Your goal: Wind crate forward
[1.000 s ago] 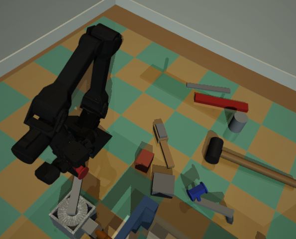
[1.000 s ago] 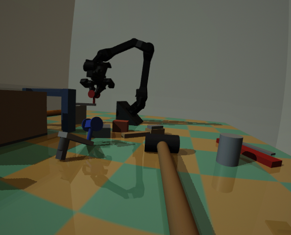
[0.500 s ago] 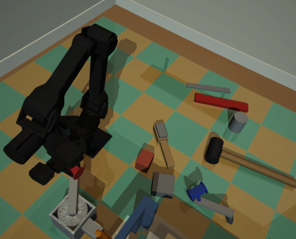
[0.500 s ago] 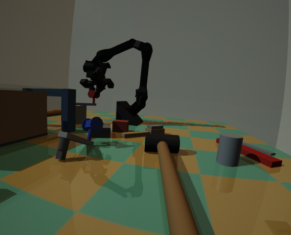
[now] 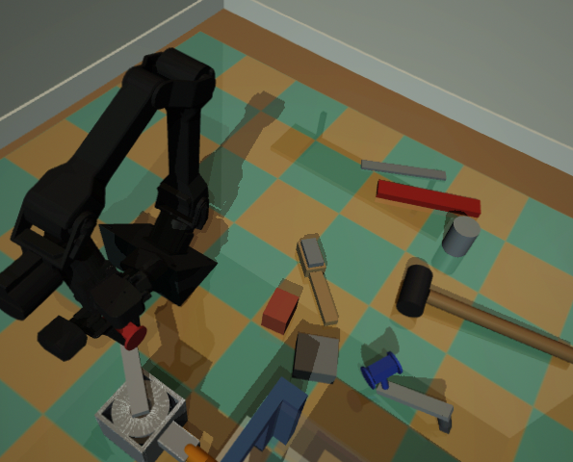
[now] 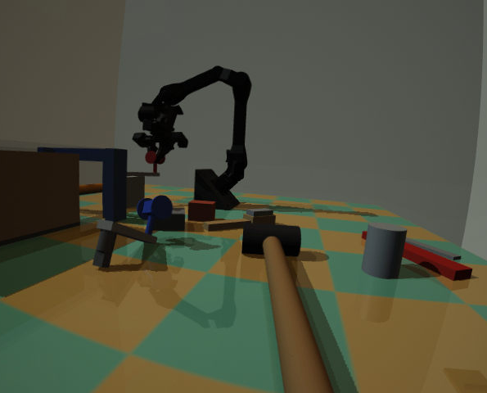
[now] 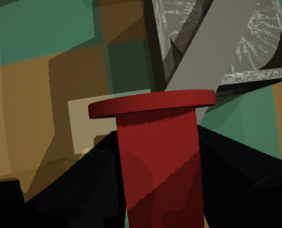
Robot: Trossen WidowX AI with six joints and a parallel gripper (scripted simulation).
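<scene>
Right now the red-knobbed winch handle is 20 mm ahead of my gripper tip, 20 mm to the right of it and 30 mm below it. Also, from my gripper tip: red cylindrical grip 10 mm behind; then grey block 220 mm ahead, 190 mm to the left, 120 mm below; then boxy winch 50 mm ahead, 70 mm to the right, 100 mm below.
</scene>
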